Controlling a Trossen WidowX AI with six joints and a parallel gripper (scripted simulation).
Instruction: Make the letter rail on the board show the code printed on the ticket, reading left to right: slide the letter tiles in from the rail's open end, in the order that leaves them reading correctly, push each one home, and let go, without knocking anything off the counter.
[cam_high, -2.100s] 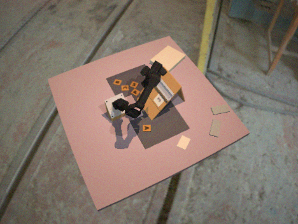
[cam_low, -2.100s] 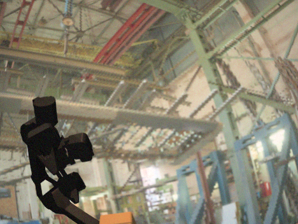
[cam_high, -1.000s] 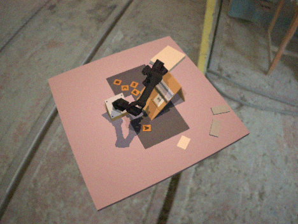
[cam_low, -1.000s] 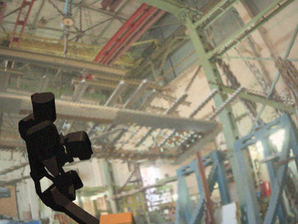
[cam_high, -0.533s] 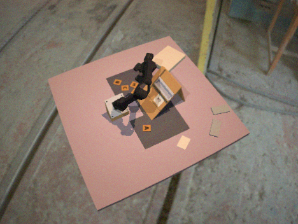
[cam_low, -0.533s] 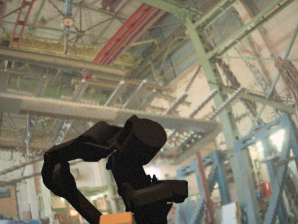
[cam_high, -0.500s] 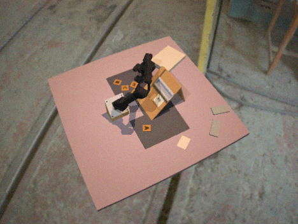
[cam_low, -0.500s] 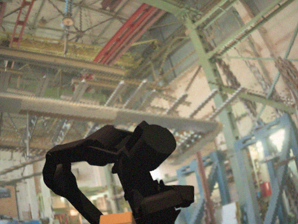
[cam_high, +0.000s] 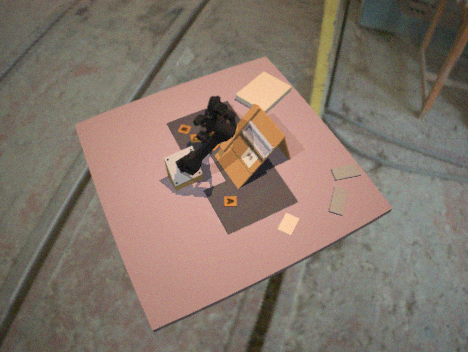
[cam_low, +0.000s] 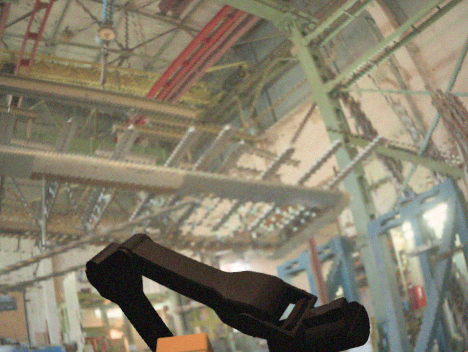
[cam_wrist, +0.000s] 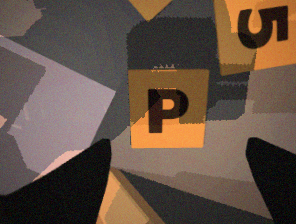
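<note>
My gripper tip is 6 cm above the orange tile. Round my gripper tip: white ticket (24 cm to the right, 7 cm ahead, 5 cm above); then cream slab (46 cm ahead, 16 cm to the left, 4 cm below).
</note>
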